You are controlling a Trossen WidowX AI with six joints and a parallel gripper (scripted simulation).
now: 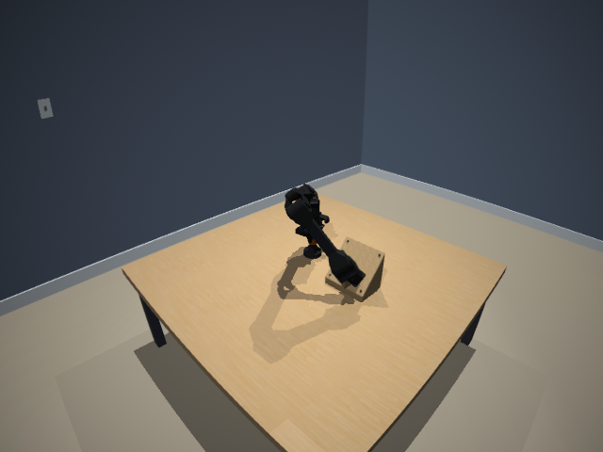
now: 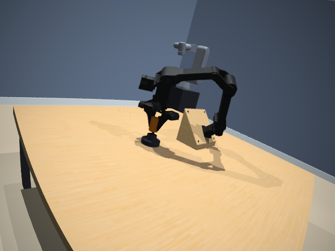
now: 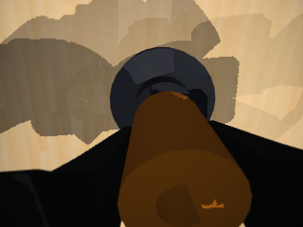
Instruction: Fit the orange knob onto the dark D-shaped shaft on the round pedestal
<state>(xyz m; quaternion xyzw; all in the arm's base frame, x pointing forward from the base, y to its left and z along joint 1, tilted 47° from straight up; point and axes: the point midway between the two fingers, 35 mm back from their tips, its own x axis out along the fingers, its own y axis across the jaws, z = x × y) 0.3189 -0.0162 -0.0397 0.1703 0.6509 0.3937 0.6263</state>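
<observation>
My gripper tip is now 2 cm below the orange knob. Round my gripper tip: dark round pedestal (4 cm below).
</observation>
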